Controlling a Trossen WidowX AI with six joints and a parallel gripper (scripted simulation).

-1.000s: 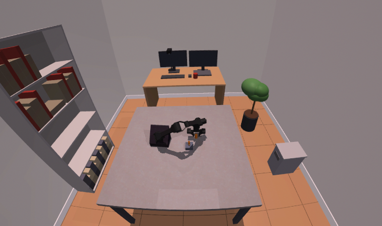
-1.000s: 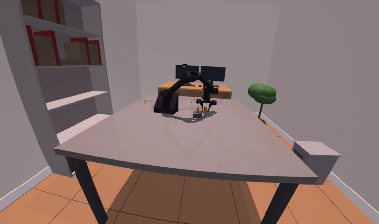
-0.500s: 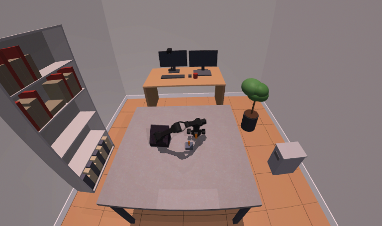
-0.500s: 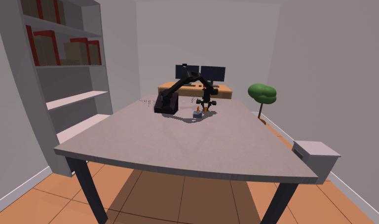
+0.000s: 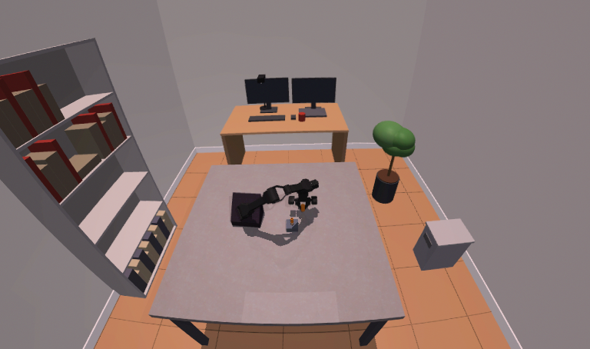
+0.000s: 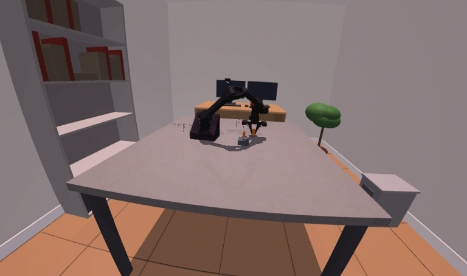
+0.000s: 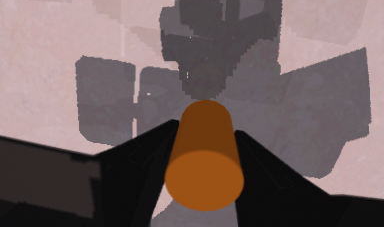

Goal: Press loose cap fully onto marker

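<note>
Now: the holder block 70 mm behind my gripper tip, 130 mm to the right of it and 20 mm below it. From my gripper tip the other things lie so: orange cap: 10 mm above.
</note>
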